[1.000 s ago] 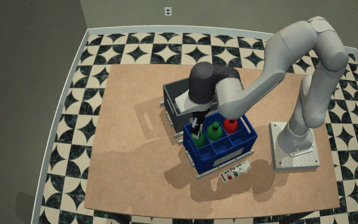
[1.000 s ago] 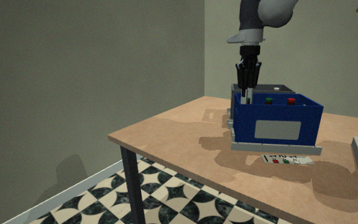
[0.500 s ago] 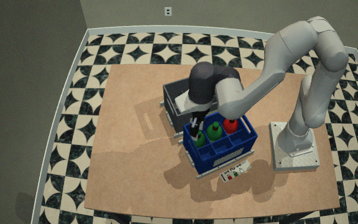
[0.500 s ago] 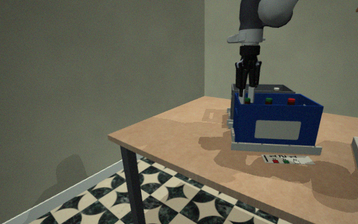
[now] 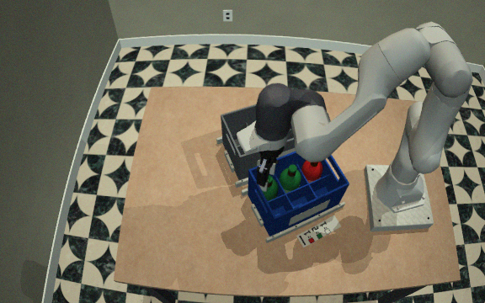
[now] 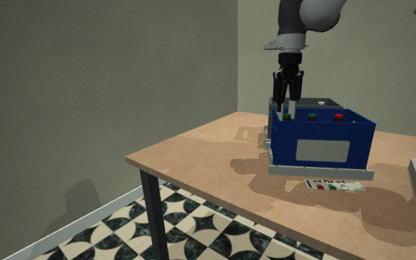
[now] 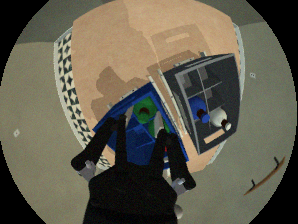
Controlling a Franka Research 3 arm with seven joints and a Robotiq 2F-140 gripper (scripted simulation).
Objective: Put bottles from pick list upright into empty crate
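The white bottle lies 280 mm to the right of my hand, 80 mm below it and 70 mm behind it. Round my hand: blue crate 110 mm behind, 90 mm below; red bottle 160 mm behind, 80 mm to the right, 80 mm below; blue bottle 160 mm to the right, 80 mm below, 20 mm behind.
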